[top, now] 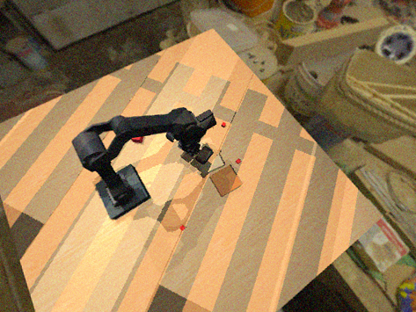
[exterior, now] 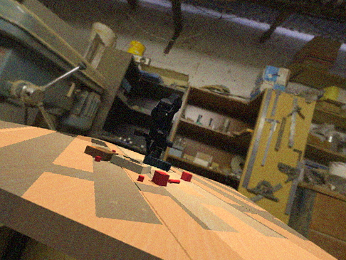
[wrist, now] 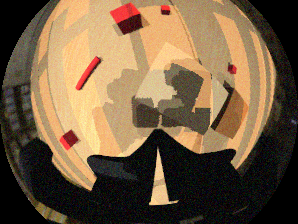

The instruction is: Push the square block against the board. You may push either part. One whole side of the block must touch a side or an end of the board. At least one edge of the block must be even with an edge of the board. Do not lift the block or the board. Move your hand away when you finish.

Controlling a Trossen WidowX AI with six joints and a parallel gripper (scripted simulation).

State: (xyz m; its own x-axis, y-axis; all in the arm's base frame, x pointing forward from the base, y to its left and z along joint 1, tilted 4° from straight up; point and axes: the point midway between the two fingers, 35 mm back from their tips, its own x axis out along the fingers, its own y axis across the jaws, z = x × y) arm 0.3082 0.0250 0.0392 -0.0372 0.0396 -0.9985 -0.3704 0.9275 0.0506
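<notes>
The pale board is 60 mm ahead of my gripper tip, 50 mm below it and 30 mm to the right of it. The rest, counted from my gripper tip: brown square block 170 mm to the right, 70 mm ahead, 50 mm below; then thin red strip 160 mm to the left, 60 mm below, 30 mm ahead.
</notes>
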